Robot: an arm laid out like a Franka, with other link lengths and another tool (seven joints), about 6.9 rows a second.
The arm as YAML. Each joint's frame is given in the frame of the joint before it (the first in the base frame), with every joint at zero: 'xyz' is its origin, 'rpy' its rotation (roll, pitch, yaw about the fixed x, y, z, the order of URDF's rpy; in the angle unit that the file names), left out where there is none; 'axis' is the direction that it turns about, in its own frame. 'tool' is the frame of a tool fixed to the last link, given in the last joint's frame.
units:
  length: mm
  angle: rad
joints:
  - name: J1
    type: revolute
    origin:
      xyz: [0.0, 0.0, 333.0]
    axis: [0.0, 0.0, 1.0]
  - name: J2
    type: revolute
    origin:
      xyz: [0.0, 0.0, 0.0]
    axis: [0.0, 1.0, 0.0]
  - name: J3
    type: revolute
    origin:
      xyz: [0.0, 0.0, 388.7]
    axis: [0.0, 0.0, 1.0]
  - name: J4
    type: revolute
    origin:
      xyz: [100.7, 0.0, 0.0]
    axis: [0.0, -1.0, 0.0]
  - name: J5
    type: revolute
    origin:
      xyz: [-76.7, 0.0, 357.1]
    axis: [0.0, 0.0, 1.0]
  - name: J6
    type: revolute
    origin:
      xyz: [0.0, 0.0, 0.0]
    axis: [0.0, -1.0, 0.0]
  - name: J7
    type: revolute
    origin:
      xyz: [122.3, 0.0, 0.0]
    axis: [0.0, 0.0, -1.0]
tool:
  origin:
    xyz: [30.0, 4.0, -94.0]
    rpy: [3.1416, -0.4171, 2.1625]
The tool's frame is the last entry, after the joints.
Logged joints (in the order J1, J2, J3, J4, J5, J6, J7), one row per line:
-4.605 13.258 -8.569 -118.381 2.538 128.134 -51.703
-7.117 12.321 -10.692 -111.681 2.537 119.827 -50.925
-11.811 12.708 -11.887 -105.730 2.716 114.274 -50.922
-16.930 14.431 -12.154 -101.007 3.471 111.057 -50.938
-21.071 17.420 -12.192 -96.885 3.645 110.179 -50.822
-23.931 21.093 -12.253 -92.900 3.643 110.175 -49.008
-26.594 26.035 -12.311 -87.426 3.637 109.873 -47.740
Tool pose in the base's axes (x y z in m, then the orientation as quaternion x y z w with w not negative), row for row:
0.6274 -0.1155 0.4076 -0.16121 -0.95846 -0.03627 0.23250
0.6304 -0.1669 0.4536 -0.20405 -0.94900 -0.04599 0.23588
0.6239 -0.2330 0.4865 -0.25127 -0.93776 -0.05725 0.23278
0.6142 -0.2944 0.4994 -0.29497 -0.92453 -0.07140 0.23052
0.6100 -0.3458 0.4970 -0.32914 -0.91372 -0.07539 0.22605
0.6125 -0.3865 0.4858 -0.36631 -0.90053 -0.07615 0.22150
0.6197 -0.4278 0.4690 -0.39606 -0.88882 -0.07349 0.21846
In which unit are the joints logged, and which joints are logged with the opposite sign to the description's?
The joints are logged in degrees. Opposite sign: none.
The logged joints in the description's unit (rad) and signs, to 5 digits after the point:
-0.08037 0.23140 -0.14956 -2.06614 0.04430 2.23636 -0.90239
-0.12422 0.21504 -0.18661 -1.94920 0.04428 2.09138 -0.88881
-0.20614 0.22180 -0.20747 -1.84534 0.04740 1.99446 -0.88876
-0.29548 0.25187 -0.21213 -1.76290 0.06058 1.93831 -0.88904
-0.36776 0.30404 -0.21279 -1.69096 0.06362 1.92299 -0.88701
-0.41767 0.36814 -0.21386 -1.62141 0.06358 1.92292 -0.85535
-0.46415 0.45440 -0.21487 -1.52587 0.06348 1.91765 -0.83322

